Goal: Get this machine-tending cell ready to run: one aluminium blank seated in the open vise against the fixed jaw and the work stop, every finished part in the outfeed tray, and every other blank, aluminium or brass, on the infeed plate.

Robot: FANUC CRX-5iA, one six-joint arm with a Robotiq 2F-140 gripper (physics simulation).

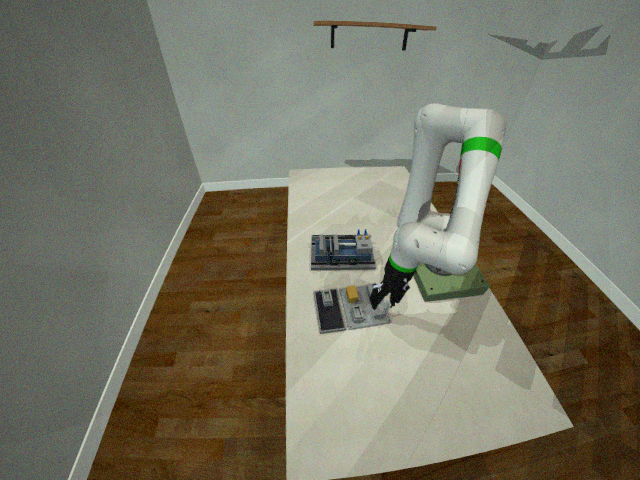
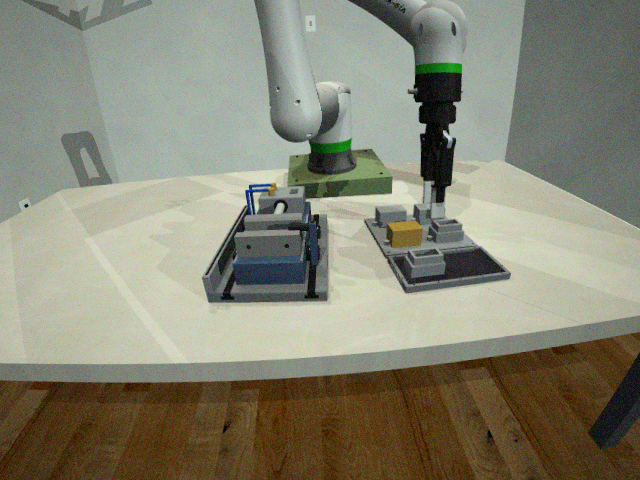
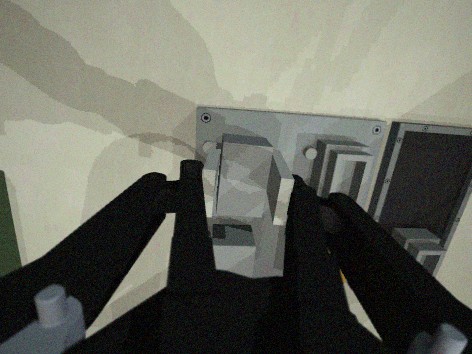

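Seen in the pictures: gripper, between the fingertips: (image 1: 378, 312) (image 2: 432, 214) (image 3: 244, 163); arm's base, origin of its link: (image 2: 331, 166).
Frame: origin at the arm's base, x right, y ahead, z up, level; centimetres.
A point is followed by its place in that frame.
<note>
My gripper (image 1: 383, 308) @(x -15.9, y 35.9, z -3.0 cm) (image 2: 433, 209) @(x -15.9, y 35.9, z -3.0 cm) (image 3: 244, 163) @(x -15.9, y 35.9, z -3.0 cm) is shut on an aluminium blank (image 2: 420, 213) @(x -12.1, y 37.3, z -1.8 cm) (image 3: 242, 172) @(x -15.8, y 35.6, z -1.0 cm) at the infeed plate (image 1: 369, 324) @(x -19.3, y 40.7, z -4.6 cm) (image 2: 467, 244) @(x -17.6, y 48.1, z -4.6 cm) (image 3: 290, 122) @(x -19.2, y 40.0, z -4.6 cm); whether the blank is raised is unclear. Another aluminium blank (image 2: 391, 214) @(x -5.5, y 36.9, z -1.6 cm) (image 3: 234, 256) @(x -8.0, y 35.2, z -1.0 cm) and the brass blank (image 1: 352, 293) @(x -6.4, y 44.2, z -1.1 cm) (image 2: 404, 234) @(x -4.8, y 45.9, z -2.0 cm) stand on the plate. A finished part (image 1: 358, 312) @(x -14.5, y 43.9, z -2.5 cm) (image 2: 447, 231) @(x -14.0, y 45.9, z -2.4 cm) (image 3: 340, 170) @(x -15.5, y 44.2, z -2.6 cm) with a hollow top also stands there. A second finished part (image 1: 326, 297) @(x -5.1, y 54.6, z -2.7 cm) (image 2: 424, 264) @(x -4.4, y 55.8, z -2.7 cm) sits in the outfeed tray (image 1: 331, 331) @(x -19.2, y 55.6, z -4.6 cm) (image 2: 454, 283) @(x -8.3, y 59.5, z -4.7 cm) (image 3: 440, 128) @(x -19.0, y 54.0, z -4.2 cm). The vise (image 1: 343, 254) @(x 14.1, y 42.7, z 0.4 cm) (image 2: 268, 269) @(x 20.8, y 54.6, z -0.6 cm) has a gap between its jaws; no blank shows there.
The vise's base plate (image 1: 343, 267) @(x 9.9, y 43.5, z -3.7 cm) (image 2: 268, 297) @(x 21.4, y 56.5, z -4.4 cm) lies beside the infeed plate and tray, with blue hoses (image 2: 250, 198) @(x 23.7, y 29.7, z 2.6 cm) rising at its robot end. The green robot base (image 1: 452, 286) @(x -13.2, y 2.0, z 0.4 cm) (image 2: 338, 184) @(x 0.7, y 12.6, z -1.8 cm) stands behind. Small pegs (image 3: 310, 153) @(x -16.6, y 41.8, z -3.8 cm) stick up from the infeed plate.
</note>
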